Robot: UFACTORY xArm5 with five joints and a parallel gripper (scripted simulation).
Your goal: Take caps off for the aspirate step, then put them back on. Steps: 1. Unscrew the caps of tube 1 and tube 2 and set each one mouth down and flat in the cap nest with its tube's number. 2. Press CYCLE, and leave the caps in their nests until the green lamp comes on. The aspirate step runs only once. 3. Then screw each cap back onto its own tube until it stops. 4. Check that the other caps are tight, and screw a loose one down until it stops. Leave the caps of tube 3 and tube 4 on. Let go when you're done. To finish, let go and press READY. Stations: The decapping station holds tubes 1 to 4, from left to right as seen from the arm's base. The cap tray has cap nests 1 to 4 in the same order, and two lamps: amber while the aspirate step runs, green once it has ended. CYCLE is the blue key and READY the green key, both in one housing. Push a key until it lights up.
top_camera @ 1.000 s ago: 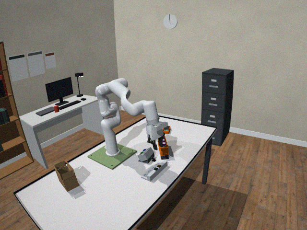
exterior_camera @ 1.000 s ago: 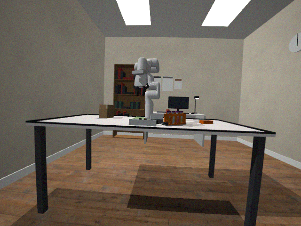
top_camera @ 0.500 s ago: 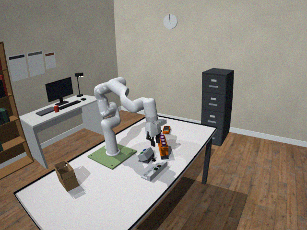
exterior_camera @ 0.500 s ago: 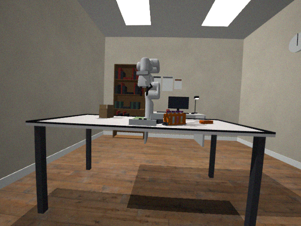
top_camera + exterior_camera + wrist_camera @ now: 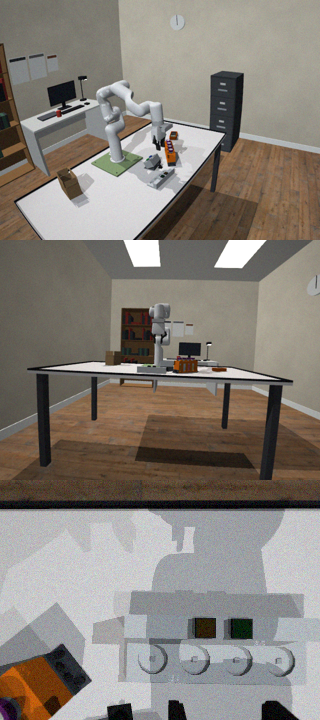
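The purple cap marked 1 is 300 mm to the left of my hand, 130 mm below it and 120 mm behind it. From my hand the other things lie so: grey key housing: 190 mm below, 140 mm behind, 70 mm to the left; cap 4: 180 mm to the left, 130 mm below, 30 mm behind; green ready key: 180 mm below, 150 mm behind, 50 mm to the left.
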